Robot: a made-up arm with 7 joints.
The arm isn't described. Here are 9 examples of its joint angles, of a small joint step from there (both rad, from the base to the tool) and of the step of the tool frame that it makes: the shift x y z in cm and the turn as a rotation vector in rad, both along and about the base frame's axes.
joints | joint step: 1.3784 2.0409 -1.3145 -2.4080 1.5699 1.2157 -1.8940 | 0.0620 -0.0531 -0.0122 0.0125 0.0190 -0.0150 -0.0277
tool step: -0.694 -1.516 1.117 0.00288 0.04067 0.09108
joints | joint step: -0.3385 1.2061 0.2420 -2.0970 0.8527 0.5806 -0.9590 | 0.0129 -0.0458 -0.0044 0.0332 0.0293 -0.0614 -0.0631
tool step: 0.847 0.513 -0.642 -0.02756 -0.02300 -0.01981
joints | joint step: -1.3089 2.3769 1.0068 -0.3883 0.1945 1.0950 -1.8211 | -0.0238 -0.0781 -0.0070 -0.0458 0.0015 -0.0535 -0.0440
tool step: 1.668 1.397 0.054 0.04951 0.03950 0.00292
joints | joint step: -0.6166 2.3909 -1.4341 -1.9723 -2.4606 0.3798 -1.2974 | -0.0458 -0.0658 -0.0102 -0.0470 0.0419 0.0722 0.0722
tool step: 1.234 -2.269 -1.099 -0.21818 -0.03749 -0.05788
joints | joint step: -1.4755 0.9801 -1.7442 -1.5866 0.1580 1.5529 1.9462 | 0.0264 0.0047 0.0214 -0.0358 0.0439 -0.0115 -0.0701
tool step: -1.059 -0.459 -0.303 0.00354 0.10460 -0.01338
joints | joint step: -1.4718 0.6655 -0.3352 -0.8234 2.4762 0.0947 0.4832 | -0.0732 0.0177 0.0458 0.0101 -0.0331 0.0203 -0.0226
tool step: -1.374 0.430 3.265 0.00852 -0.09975 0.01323
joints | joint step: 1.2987 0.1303 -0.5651 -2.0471 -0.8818 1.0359 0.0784 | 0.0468 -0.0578 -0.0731 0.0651 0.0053 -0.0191 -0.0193
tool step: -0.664 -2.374 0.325 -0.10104 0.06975 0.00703
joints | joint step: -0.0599 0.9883 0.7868 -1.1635 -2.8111 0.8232 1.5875 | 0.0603 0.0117 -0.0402 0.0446 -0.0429 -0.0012 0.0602
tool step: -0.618 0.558 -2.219 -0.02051 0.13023 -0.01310
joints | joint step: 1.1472 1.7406 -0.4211 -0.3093 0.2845 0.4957 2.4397 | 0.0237 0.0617 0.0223 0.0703 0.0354 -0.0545 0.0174
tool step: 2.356 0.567 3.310 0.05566 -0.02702 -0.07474
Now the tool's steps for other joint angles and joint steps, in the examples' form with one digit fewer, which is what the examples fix.
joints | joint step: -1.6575 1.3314 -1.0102 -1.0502 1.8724 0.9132 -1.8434 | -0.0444 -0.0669 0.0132 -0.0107 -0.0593 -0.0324 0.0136
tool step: 0.41 -3.21 1.06 0.0318 -0.0673 -0.0515
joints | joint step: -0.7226 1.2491 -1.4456 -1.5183 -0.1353 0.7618 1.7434 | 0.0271 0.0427 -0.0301 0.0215 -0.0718 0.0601 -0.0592
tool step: -1.43 2.81 -0.73 0.1872 0.0192 0.0072
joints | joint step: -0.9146 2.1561 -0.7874 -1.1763 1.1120 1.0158 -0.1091 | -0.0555 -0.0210 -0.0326 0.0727 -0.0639 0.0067 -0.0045
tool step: -0.47 1.13 0.19 0.0221 -0.0169 0.0698
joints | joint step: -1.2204 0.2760 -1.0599 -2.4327 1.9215 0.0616 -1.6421 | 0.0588 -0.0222 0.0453 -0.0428 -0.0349 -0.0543 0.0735
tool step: -0.92 0.51 1.70 -0.0680 0.1173 -0.0132
